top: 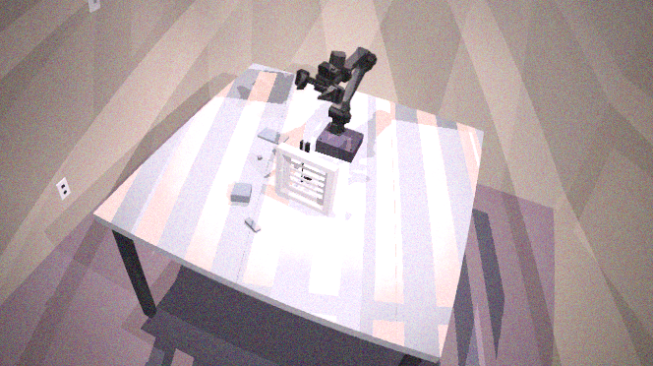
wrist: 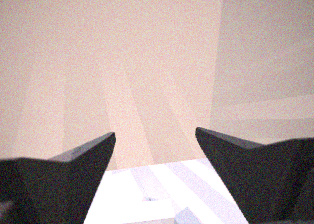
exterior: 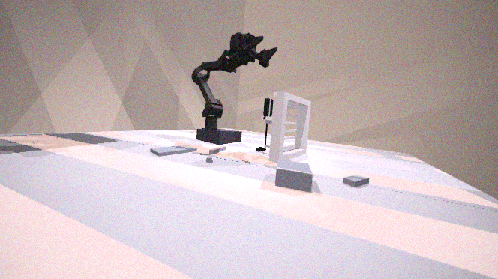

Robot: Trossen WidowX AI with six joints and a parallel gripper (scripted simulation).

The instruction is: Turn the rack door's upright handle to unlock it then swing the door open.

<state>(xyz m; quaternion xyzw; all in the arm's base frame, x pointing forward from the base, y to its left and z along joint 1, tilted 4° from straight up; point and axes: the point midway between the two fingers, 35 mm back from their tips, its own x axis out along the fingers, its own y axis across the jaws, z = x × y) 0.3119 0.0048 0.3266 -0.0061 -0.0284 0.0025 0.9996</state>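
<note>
Right now the dark upright handle is 1 cm to the left of my gripper tip and 27 cm below it. The rest, counted from my gripper tip: flat grey slab: 17 cm behind, 24 cm to the right, 40 cm below; tiny piece: 2 cm behind, 20 cm to the right, 40 cm below.
</note>
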